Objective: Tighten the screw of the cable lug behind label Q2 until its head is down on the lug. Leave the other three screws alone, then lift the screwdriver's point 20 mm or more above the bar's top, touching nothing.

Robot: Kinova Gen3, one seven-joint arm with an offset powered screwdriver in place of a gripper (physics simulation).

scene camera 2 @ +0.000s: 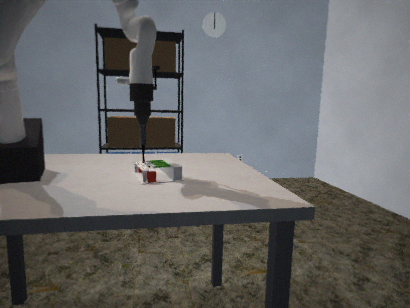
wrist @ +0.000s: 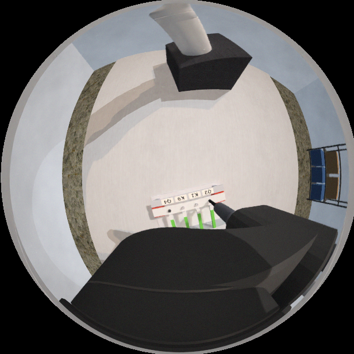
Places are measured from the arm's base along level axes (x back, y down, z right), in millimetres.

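Where they show: hand, its tool point: (scene camera 2: 143, 161); arm's base, origin of its link: (scene camera 2: 8, 136).
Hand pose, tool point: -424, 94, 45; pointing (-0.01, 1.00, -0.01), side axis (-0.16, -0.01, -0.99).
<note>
Each offset is from my tool point to the top centre of the thing, as dx, dy, dz. "pt": to the spot under its first point. Level surfaces: height alone.
The white terminal bar (wrist: 189, 206) with red lines lies on the table. Its labels Q4 (wrist: 167, 201), K9 (wrist: 181, 198), K1 (wrist: 194, 194) and Q2 (wrist: 207, 191) read upside down in the wrist view. My black screwdriver, the gripper (scene camera 2: 143, 161) (wrist: 211, 201), points down with its tip at the lug place behind Q2. The tip hides the Q2 screw, so its height and exact contact cannot be told. A dark spot (wrist: 169, 211) shows behind Q4, and small grey screws show behind K9 (wrist: 182, 208) and K1 (wrist: 196, 205). The tool has no fingers to judge as open or shut.
Green cables @[pt -50, -4, +63] (scene camera 2: 160, 163) (wrist: 200, 221) run from the lugs, beside a grey block @[pt -95, +19, +132] (scene camera 2: 177, 173). A red block @[-39, -4, +46] (scene camera 2: 151, 176) is at the near end. The black robot base (scene camera 2: 20, 155) (wrist: 207, 70) stands on the table @[dy +46] (scene camera 2: 215, 192) (wrist: 190, 145). A shelf rack (scene camera 2: 182, 95) stands behind.
</note>
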